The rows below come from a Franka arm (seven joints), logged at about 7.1 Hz.
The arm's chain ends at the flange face. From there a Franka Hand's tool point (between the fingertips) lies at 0.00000 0.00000 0.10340 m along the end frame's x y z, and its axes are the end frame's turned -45 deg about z.
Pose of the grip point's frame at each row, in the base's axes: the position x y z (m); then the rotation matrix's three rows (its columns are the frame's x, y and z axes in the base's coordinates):
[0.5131 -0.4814 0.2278], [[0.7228 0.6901 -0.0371], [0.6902 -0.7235 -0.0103], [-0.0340 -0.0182 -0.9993]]
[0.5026 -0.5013 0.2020], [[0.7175 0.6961 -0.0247], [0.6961 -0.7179 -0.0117], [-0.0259 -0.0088 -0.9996]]
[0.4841 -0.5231 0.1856], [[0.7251 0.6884 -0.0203], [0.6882 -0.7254 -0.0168], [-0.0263 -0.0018 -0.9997]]
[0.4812 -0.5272 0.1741], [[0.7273 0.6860 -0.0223], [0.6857 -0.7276 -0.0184], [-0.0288 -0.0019 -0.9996]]
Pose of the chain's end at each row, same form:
[0.5169 -0.4803 0.3311], [[0.9991 -0.0231 -0.0371], [-0.0235 -0.9996 -0.0103], [-0.0369 0.0112 -0.9993]]
[0.5052 -0.5001 0.3054], [[0.9996 -0.0151 -0.0247], [-0.0154 -0.9998 -0.0117], [-0.0245 0.0121 -0.9996]]
[0.4862 -0.5214 0.2890], [[0.9995 -0.0260 -0.0203], [-0.0263 -0.9996 -0.0168], [-0.0199 0.0173 -0.9997]]
[0.4835 -0.5253 0.2775], [[0.9994 -0.0292 -0.0223], [-0.0296 -0.9994 -0.0184], [-0.0217 0.0190 -0.9996]]

